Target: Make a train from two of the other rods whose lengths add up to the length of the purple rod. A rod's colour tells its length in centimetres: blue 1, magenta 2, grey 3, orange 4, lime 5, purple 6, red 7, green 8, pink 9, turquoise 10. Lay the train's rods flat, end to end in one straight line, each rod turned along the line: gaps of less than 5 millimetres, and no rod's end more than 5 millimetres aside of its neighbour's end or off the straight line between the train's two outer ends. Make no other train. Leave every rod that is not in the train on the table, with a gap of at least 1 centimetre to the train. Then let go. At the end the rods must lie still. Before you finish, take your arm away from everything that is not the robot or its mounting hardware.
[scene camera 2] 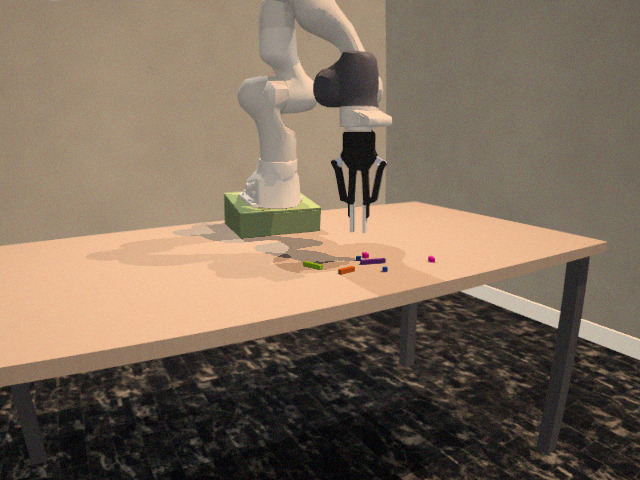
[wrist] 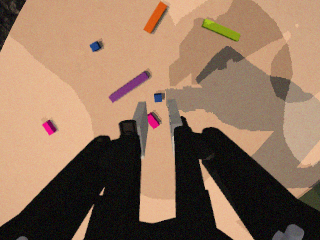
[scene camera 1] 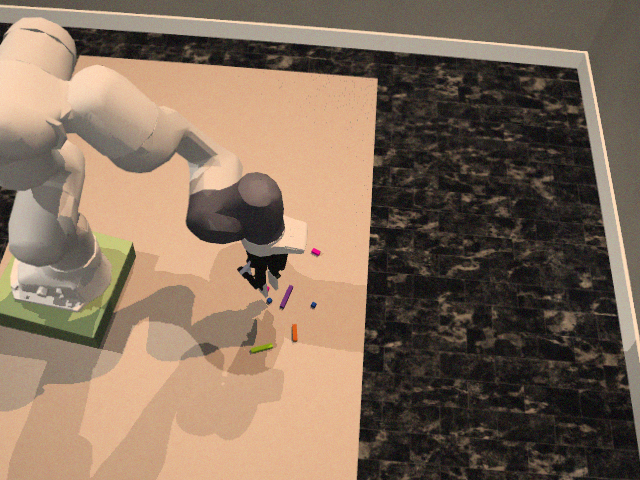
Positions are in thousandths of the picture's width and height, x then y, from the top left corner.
Labels:
My gripper shows in scene camera 2 (560,482), in the wrist view (492,469) and in scene camera 1 (420,603).

